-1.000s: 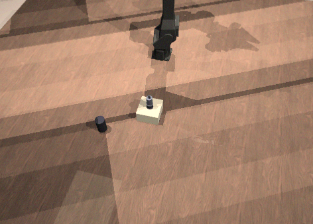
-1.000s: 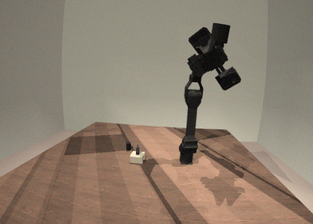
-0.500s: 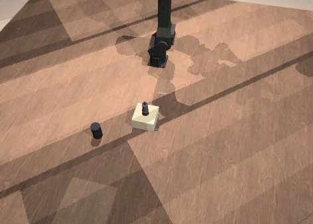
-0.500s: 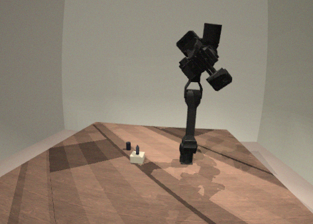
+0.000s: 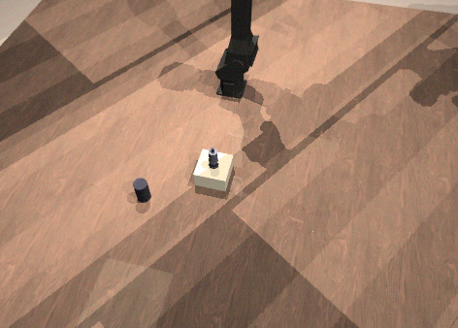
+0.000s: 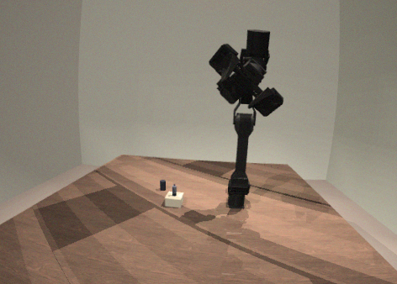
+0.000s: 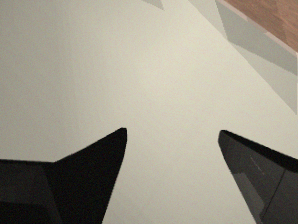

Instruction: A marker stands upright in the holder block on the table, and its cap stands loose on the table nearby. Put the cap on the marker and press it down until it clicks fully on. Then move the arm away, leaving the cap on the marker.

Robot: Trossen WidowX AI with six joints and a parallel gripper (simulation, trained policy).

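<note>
Right now the dark blue cap is 50 cm to the right of my gripper tip, 43 cm below it and 28 cm ahead of it. Round my gripper tip: cream holder block: 43 cm below, 37 cm to the right, 20 cm ahead.
</note>
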